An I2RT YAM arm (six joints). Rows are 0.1 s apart.
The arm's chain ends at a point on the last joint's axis. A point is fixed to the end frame.
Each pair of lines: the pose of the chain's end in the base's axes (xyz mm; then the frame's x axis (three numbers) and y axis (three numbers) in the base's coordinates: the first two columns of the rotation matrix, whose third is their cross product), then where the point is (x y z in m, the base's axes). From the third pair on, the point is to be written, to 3 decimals.
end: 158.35 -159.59 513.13 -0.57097 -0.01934 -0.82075 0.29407 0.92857 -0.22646
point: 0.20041 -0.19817 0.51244
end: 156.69 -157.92 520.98 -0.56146 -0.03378 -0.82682 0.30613 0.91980 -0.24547
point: 0.19836 -0.19692 0.52173
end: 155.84 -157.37 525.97 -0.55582 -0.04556 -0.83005 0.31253 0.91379 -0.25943
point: 0.197 -0.197 0.528
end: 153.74 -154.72 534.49 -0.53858 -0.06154 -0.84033 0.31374 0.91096 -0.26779
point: 0.195 -0.194 0.538
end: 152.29 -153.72 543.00 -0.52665 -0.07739 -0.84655 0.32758 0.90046 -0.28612
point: 0.193 -0.193 0.548
